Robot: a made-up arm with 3 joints. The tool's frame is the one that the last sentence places. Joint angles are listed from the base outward.
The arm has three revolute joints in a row. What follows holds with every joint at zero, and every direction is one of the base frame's.
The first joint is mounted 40 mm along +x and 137 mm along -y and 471 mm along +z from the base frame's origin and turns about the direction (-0.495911, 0.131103, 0.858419), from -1.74 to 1.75 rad.
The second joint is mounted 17 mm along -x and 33 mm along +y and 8 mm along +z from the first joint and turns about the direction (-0.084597, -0.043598, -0.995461), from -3.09 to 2.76 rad.
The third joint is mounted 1 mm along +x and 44 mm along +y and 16 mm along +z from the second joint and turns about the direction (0.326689, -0.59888, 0.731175), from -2.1 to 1.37 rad.
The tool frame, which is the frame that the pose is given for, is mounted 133 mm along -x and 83 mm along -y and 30 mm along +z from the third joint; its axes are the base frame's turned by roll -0.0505, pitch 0.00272 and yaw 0.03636 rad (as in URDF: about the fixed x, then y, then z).
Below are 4 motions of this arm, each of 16 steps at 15 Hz.
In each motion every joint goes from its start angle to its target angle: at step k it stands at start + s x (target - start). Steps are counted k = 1, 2, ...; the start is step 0. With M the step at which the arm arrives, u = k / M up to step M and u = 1 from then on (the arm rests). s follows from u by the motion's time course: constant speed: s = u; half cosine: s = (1 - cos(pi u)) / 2; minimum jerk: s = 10 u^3 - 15 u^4 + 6 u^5.
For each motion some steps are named. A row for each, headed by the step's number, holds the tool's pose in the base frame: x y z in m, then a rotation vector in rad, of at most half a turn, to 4 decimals.
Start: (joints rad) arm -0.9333 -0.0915 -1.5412
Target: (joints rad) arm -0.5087 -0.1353 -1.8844
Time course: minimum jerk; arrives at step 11
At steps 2, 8, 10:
2: 0.0598 -0.0462 0.6824 0.2803 1.2669 -1.4248
8: 0.0754 -0.0081 0.6621 -0.1446 1.3749 -1.3996
10: 0.0765 -0.0018 0.6575 -0.2097 1.3829 -1.4003

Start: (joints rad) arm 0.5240 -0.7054 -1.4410
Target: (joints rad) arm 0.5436 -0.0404 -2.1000
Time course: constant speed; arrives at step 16
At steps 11, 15, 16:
11: -0.0727 0.0406 0.5737 -1.1845 0.7740 -0.8351
15: -0.0350 0.0653 0.5551 -1.1741 0.8779 -1.1443
16: -0.0242 0.0694 0.5506 -1.1679 0.9057 -1.2211

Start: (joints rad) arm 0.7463 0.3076 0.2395
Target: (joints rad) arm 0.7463 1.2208 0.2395
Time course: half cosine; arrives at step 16
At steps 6, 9, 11, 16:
6: -0.1088 -0.1772 0.5113 -0.3883 -0.1536 0.3036
9: -0.1230 -0.1480 0.4971 -0.4247 -0.2200 0.0482
11: -0.1273 -0.1285 0.4875 -0.4449 -0.2602 -0.1117
16: -0.1276 -0.1041 0.4753 -0.4672 -0.3084 -0.3096

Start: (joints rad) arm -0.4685 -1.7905 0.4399
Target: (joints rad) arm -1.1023 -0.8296 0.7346
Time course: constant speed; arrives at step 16
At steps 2, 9, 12, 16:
2: 0.0805 -0.2137 0.4454 0.5215 -0.4938 1.5436
9: 0.0294 -0.2048 0.4228 0.5484 -0.7369 0.9521
12: 0.0119 -0.1911 0.4152 0.5493 -0.8275 0.6931
16: -0.0048 -0.1667 0.4082 0.5392 -0.9317 0.3430

